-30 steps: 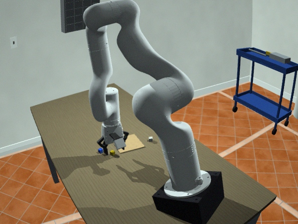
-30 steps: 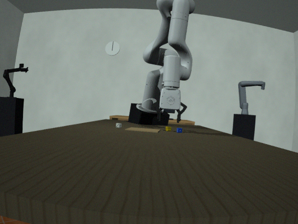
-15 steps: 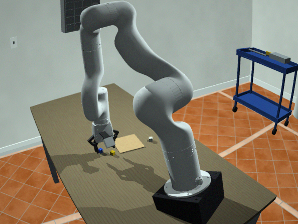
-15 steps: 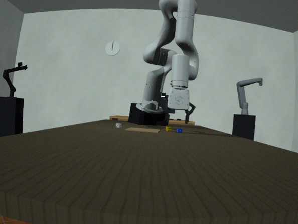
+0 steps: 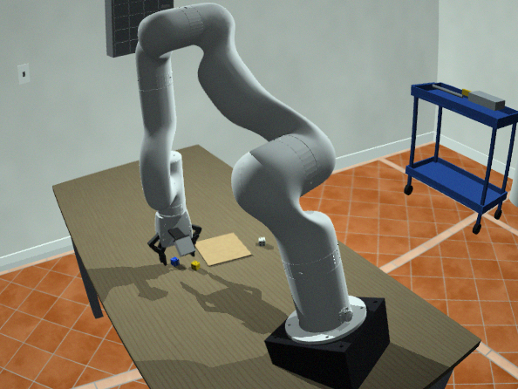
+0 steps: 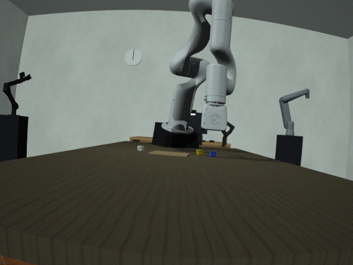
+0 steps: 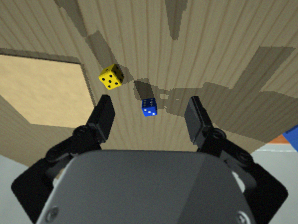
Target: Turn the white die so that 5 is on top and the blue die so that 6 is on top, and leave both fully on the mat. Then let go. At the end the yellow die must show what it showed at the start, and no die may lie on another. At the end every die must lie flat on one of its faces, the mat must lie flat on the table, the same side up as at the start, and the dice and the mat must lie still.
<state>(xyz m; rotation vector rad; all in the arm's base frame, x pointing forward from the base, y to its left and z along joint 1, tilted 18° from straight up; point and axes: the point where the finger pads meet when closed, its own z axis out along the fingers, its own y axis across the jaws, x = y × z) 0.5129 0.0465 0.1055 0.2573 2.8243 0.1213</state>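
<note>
Right now my hand is 4 cm above the blue die, 3 cm short of it and 1 cm to the left of it. Round my hand: white die (28 cm to the right, 6 cm behind, 4 cm below); then tan mat (17 cm to the right, 5 cm below); then yellow die (4 cm to the right, 4 cm below, 2 cm behind).
</note>
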